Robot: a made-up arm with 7 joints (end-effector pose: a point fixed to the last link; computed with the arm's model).
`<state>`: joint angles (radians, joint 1 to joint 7).
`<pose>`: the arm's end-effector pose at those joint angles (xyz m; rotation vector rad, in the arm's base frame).
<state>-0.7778 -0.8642 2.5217 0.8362 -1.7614 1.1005 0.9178</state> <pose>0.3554 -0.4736 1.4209 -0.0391 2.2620 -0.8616</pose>
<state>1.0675 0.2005 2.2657 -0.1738 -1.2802 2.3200 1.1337</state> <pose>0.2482 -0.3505 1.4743 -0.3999 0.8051 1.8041</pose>
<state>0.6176 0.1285 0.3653 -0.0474 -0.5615 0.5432 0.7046</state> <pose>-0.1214 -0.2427 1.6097 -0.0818 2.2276 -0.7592</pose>
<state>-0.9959 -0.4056 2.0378 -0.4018 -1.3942 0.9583 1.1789</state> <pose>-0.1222 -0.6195 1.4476 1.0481 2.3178 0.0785</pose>
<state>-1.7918 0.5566 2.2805 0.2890 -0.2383 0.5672 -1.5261</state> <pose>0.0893 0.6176 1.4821 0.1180 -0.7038 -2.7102</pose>
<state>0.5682 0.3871 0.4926 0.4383 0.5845 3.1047 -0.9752</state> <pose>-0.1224 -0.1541 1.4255 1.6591 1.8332 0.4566</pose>
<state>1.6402 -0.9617 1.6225 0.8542 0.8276 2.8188 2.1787</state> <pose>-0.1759 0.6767 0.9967 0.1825 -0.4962 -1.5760</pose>
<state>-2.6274 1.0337 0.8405 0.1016 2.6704 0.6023 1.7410</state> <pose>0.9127 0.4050 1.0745 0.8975 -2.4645 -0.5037</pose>
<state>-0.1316 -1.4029 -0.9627 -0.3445 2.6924 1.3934 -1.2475</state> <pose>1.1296 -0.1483 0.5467 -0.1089 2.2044 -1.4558</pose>
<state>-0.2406 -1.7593 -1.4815 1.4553 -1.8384 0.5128 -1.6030</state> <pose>0.5908 -0.8085 0.0922 1.6683 1.8819 -1.3503</pose>
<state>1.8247 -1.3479 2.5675 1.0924 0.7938 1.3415 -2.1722</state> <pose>-0.3337 0.7094 0.9862 -1.6082 0.8145 1.0606</pose>
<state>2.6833 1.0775 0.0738 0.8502 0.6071 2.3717 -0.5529</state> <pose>0.6567 -0.2027 1.2019 -0.5310 2.1236 1.5413</pose>
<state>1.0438 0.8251 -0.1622 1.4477 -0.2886 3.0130 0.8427</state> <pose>-0.0167 -0.3330 1.3008 0.3558 0.8989 0.3490</pose>
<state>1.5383 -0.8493 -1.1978 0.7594 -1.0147 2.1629 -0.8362</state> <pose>0.2592 0.8913 1.0228 0.9556 -1.0020 -1.5773</pose>
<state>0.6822 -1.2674 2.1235 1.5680 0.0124 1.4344 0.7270</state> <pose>0.3281 0.5983 0.9517 2.7820 -0.6906 -0.7955</pose>
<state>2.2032 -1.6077 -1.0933 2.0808 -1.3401 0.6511 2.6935</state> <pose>0.1780 0.6409 0.0680 0.5607 1.4243 -2.3319</pose>
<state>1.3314 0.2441 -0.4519 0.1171 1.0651 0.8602 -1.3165</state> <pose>0.1414 -0.2156 1.6308 0.4117 0.9716 -0.9401</pose>
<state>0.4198 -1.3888 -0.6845 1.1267 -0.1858 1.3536 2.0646</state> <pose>1.0639 0.1139 0.3134 -0.3668 -2.1543 0.5555</pose>
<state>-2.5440 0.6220 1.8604 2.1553 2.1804 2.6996 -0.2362</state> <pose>0.3552 0.0679 0.6807 -2.0330 -1.0448 0.3059</pose>
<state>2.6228 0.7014 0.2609 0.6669 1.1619 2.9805 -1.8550</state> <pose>0.3295 -0.1709 1.3210 -1.0768 2.5646 -0.0804</pose>
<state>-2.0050 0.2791 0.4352 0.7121 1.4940 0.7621 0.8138</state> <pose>0.0805 -0.1252 1.5346 0.6563 2.5545 -0.4615</pose>
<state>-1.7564 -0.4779 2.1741 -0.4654 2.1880 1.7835 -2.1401</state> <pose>-0.2731 -0.4806 1.4378 1.5019 1.4133 -0.1384</pose>
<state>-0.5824 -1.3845 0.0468 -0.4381 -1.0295 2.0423 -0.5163</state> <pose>0.7394 -0.4795 0.9663 -1.1706 0.4391 2.7215</pose>
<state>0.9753 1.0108 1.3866 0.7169 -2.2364 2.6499 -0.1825</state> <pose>-0.5876 -0.6803 0.8737 2.0127 -0.5472 0.3599</pose>
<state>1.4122 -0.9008 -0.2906 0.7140 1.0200 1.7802 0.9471</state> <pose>0.3704 0.8802 0.8568 -1.6039 2.6618 0.3362</pose>
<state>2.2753 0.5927 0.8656 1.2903 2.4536 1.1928 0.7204</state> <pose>-0.1436 -0.3742 1.2050 1.9222 1.0517 -0.4233</pose>
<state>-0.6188 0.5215 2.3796 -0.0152 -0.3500 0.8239 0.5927</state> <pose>-0.5098 0.0895 1.5140 -0.9786 1.3396 -0.6393</pose>
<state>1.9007 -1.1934 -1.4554 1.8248 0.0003 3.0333 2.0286</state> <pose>0.2625 0.6990 0.6164 -1.4515 1.7654 -0.5181</pose>
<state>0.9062 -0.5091 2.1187 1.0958 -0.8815 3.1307 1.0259</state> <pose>0.1178 0.2417 1.3614 -0.8265 0.6220 1.9884</pose>
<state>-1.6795 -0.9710 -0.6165 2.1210 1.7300 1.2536 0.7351</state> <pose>-0.3258 -0.4528 0.3678 -2.3595 -0.3275 -1.8207</pose>
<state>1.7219 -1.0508 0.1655 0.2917 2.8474 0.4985 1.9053</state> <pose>-0.2228 1.0257 0.8939 0.7218 1.1151 -0.8947</pose>
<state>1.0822 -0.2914 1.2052 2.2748 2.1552 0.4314 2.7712</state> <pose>-0.1892 0.2310 0.6943 -0.7608 0.2471 0.0622</pose>
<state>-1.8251 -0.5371 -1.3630 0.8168 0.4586 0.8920 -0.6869</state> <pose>-0.5734 -0.4702 1.3175 -0.7221 -0.2147 0.1731</pose>
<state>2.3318 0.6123 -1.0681 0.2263 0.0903 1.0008 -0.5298</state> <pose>0.5474 -0.3696 1.4503 0.0023 1.9079 -0.8493</pose>
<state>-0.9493 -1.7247 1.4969 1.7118 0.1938 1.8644 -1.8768</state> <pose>0.6857 -0.3695 0.3132 -0.6589 1.9844 -2.0149</pose>
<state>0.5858 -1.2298 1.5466 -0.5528 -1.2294 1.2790 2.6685</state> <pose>0.9912 0.0618 0.9845 0.2029 -2.1538 -2.1787</pose>
